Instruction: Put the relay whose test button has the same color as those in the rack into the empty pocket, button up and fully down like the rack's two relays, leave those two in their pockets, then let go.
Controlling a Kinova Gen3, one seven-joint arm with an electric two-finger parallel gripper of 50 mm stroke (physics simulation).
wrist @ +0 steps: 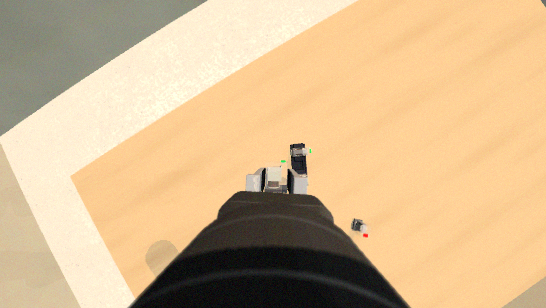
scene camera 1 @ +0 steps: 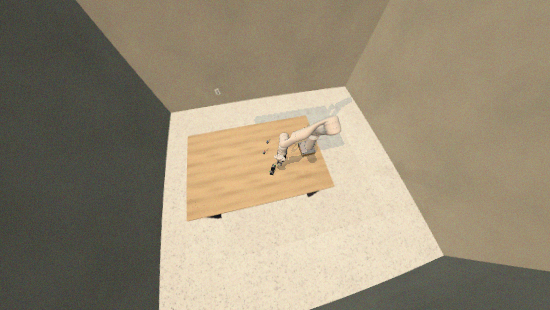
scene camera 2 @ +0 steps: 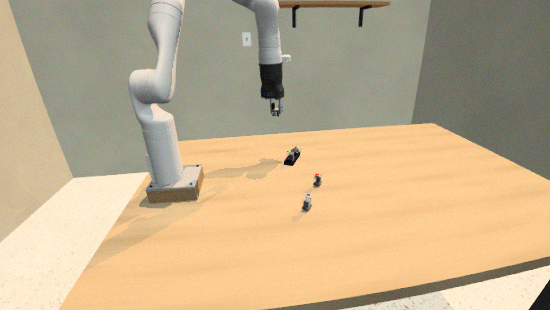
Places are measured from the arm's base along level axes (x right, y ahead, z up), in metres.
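Pixels of known places: gripper, fingertip midpoint: (wrist: 276, 176) (scene camera 1: 279, 164) (scene camera 2: 276, 112); arm's base at its link origin: (scene camera 1: 308, 146) (scene camera 2: 169, 177).
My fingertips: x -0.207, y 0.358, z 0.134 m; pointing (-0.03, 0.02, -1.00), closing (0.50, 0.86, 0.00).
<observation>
For each thing: its top centre in the pictures, then the offset to it from my fingertips. Level surfaces: height alone.
- relay with a clear case, top centre: (wrist: 276, 179) dx +0.001, dy -0.001, dz +0.015 m
- black rack at its top centre: (wrist: 300, 165) (scene camera 2: 292, 153) dx +0.020, dy +0.054, dz -0.162 m
- rack relay at its top centre: (wrist: 302, 151) dx -0.008, dy +0.070, dz -0.137 m
- red-button relay at its top centre: (wrist: 366, 232) (scene camera 2: 318, 173) (scene camera 1: 263, 151) dx +0.218, dy +0.115, dz -0.141 m
- blue-button relay at its top centre: (scene camera 2: 307, 196) (scene camera 1: 267, 140) dx +0.339, dy +0.060, dz -0.141 m
- wooden table at its surface level: dz -0.185 m
My gripper (scene camera 2: 275, 111) (wrist: 276, 176) is shut on a relay with a clear case (wrist: 274, 174); its green button (wrist: 283, 161) shows beyond the case in the wrist view. The gripper points down, high above the table. The black rack (scene camera 1: 272, 170) (scene camera 2: 288, 162) (wrist: 299, 165) lies below; in scene camera 2 it is right of and below the gripper. One rack relay (wrist: 298, 151) with a green button is near the rack's far end in the wrist view, with bare black rack beside it. My right finger hides the rack's near part there. Two green buttons show at the rack in scene camera 2.
A red-button relay (scene camera 1: 264, 152) (scene camera 2: 318, 180) (wrist: 357, 225) and a blue-button relay (scene camera 1: 268, 141) (scene camera 2: 306, 203) stand apart on the wooden table (scene camera 1: 220, 175) (scene camera 2: 400, 210) (wrist: 425, 125). The arm's base (scene camera 2: 175, 190) is at the table's edge. A shelf (scene camera 2: 340, 4) is on the wall.
</observation>
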